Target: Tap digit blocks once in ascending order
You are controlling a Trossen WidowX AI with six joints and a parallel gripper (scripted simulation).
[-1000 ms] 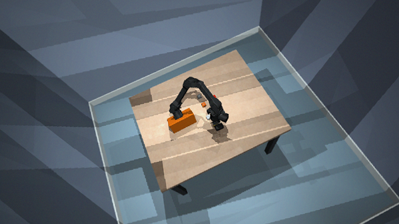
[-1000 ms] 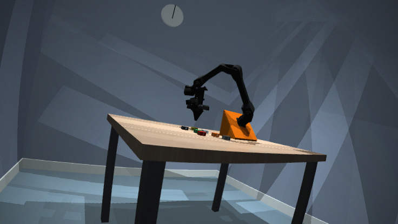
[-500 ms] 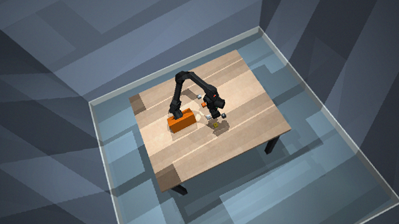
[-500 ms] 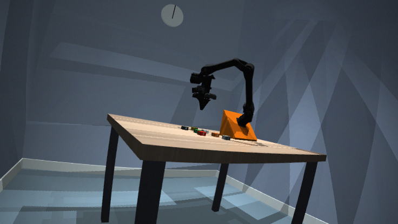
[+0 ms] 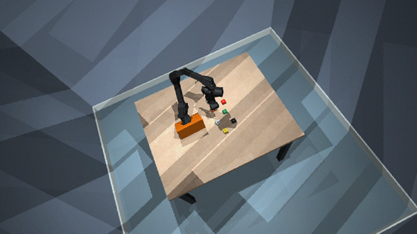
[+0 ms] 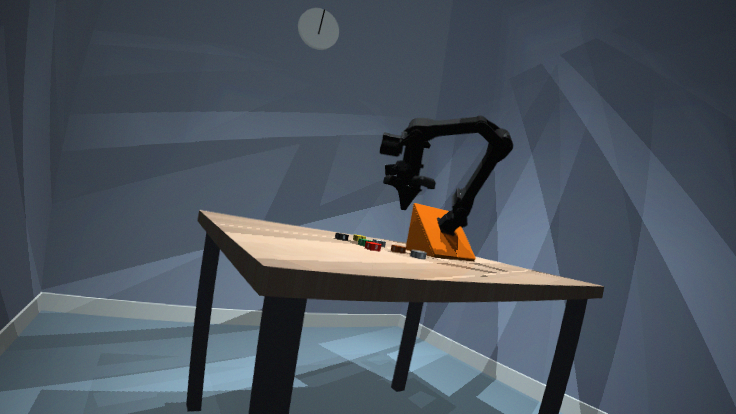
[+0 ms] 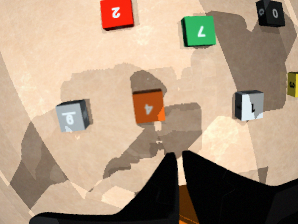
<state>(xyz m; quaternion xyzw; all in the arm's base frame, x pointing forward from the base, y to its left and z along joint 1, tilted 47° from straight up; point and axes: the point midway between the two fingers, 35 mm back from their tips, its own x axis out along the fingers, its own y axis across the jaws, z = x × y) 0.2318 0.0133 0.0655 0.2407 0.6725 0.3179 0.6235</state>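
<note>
The orange block lies 12 cm below my gripper tip and 1 cm to the left of it. Round my gripper tip: grey block 12 cm below, 11 cm to the left, 1 cm behind; then white block 12 cm below, 11 cm to the right; then green block 12 cm below, 8 cm ahead, 4 cm to the right.
</note>
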